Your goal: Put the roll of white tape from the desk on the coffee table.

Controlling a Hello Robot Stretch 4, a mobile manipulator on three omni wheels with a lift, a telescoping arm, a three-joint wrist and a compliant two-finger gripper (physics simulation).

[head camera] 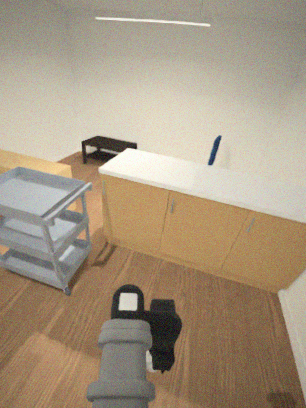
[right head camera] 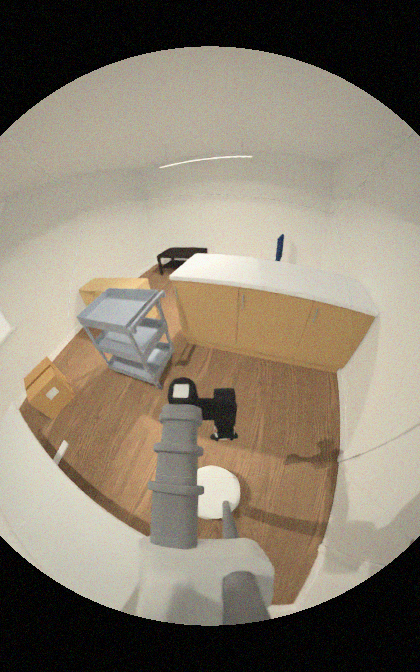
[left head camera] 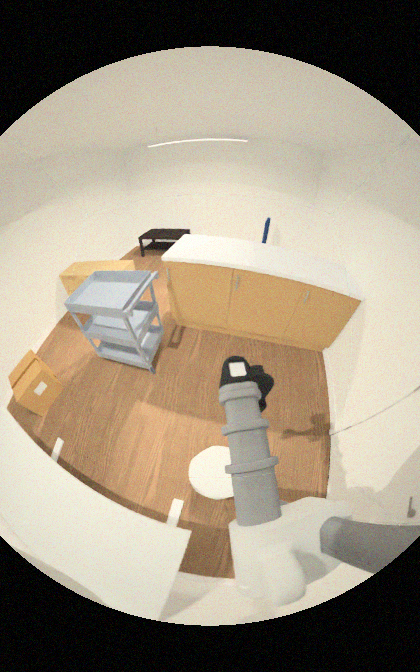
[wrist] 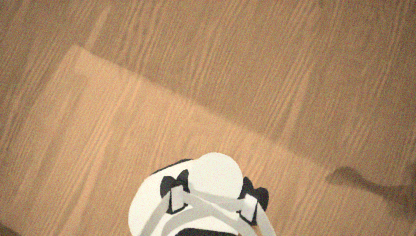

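Observation:
My gripper is shut on the roll of white tape, a pale disc between the two fingertips in the wrist view. The gripper hangs from the arm high above the wooden floor. In the head camera view the arm and wrist hide most of the tape. The coffee table is low and black with a lower shelf. It stands far off near the back wall, partly behind the counter's left end. Part of the white desk shows at the lower left.
A long counter with a white top stands ahead and to the right. A grey cart stands to its left, before a low wooden unit. A cardboard box lies at the left.

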